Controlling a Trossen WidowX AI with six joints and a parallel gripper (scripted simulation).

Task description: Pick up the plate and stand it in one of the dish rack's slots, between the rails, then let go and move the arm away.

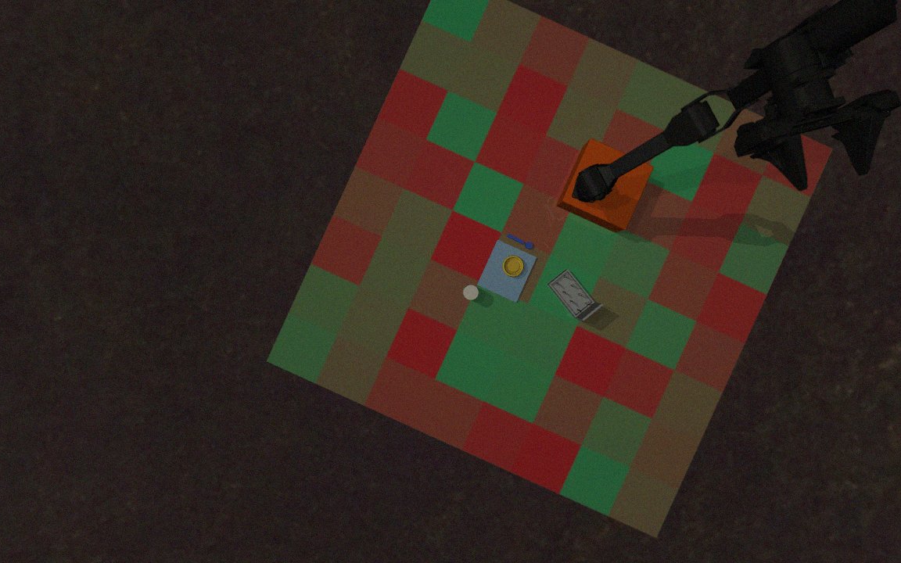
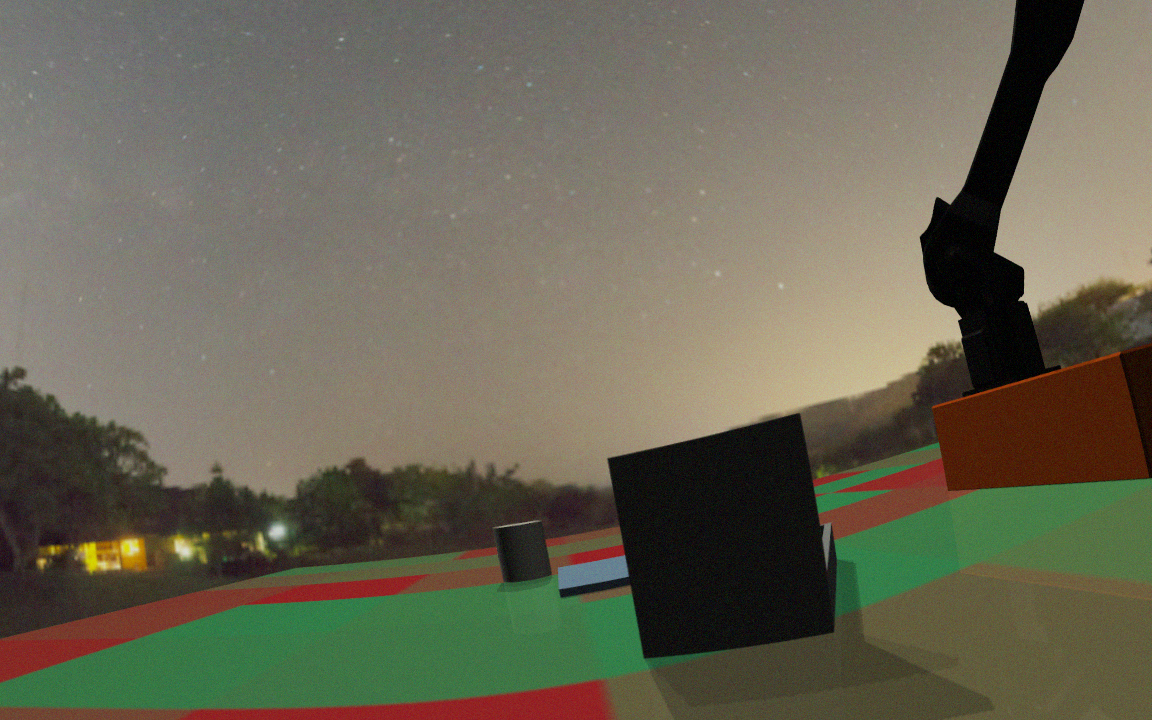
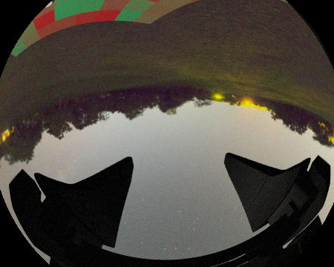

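Now: gripper tip 650 mm above the plate, 300 mm to the left of it and 180 mm short of it. Round my gripper tip: light blue mat 660 mm below, 310 mm to the right, 200 mm ahead; then dish rack 640 mm below, 210 mm ahead, 110 mm to the right; then blue spoon 660 mm below, 290 mm to the right, 100 mm ahead.
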